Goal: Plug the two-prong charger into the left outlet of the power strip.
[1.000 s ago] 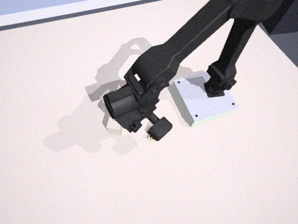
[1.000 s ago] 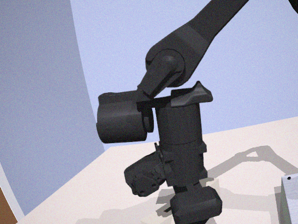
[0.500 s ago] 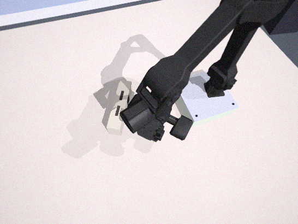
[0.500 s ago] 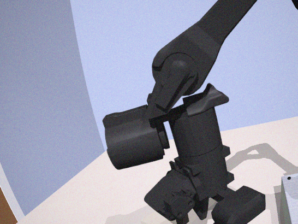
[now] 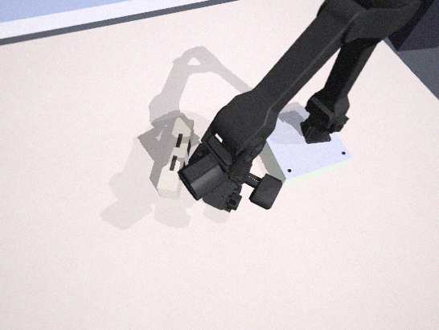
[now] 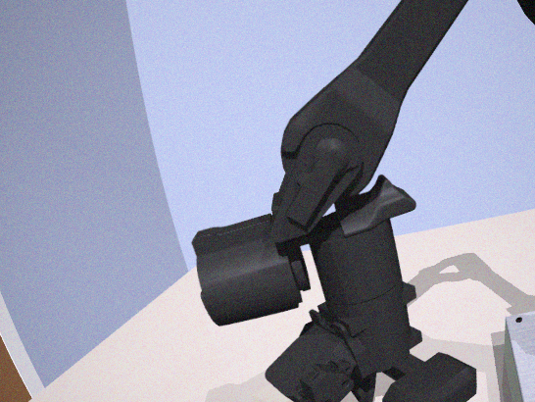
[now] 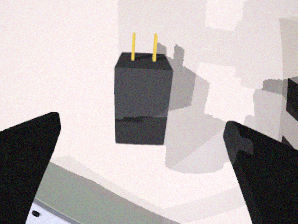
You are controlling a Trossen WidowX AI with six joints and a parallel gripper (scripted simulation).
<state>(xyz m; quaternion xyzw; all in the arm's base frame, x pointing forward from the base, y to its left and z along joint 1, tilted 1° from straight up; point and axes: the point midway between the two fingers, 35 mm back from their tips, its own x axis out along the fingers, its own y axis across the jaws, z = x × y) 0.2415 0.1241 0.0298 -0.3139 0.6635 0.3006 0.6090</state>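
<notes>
Now: the charger 30 mm below my gripper tip, 10 mm to the left of it and 10 mm ahead of it.
</notes>
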